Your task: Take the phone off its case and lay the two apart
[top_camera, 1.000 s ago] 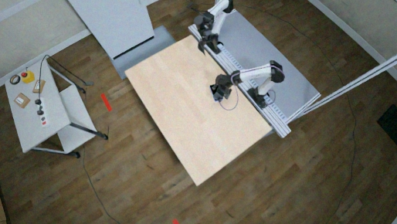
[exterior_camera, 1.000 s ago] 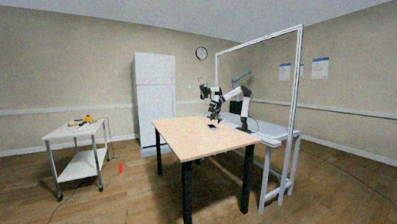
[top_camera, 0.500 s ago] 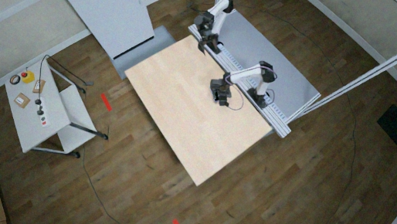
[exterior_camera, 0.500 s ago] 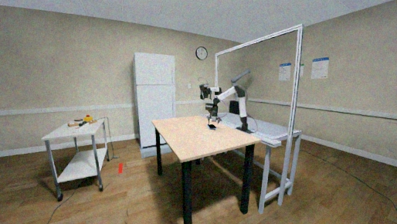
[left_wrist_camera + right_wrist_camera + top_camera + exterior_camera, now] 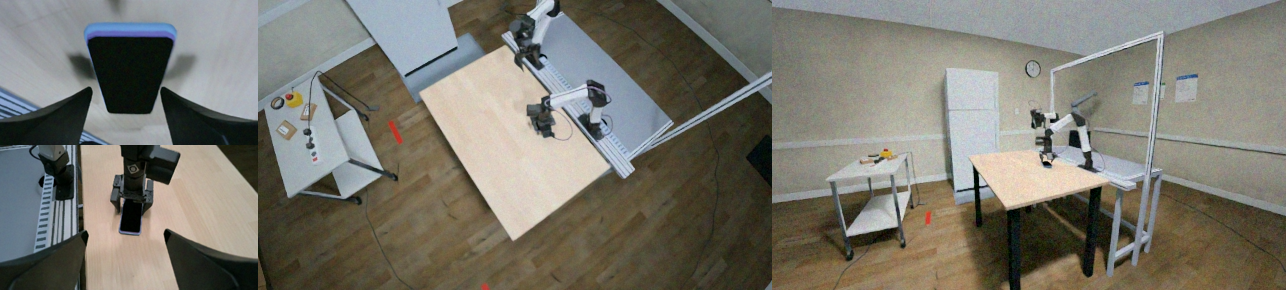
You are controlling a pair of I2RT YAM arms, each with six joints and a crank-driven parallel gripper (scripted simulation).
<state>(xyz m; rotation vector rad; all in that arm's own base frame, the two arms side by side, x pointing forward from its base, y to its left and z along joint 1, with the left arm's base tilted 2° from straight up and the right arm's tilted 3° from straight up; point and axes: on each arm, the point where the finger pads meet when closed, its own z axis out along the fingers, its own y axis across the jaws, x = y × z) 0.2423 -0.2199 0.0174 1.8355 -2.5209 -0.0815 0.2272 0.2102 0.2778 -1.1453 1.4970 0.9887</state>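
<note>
Right now the black phone is 10 mm below my left hand.
</note>
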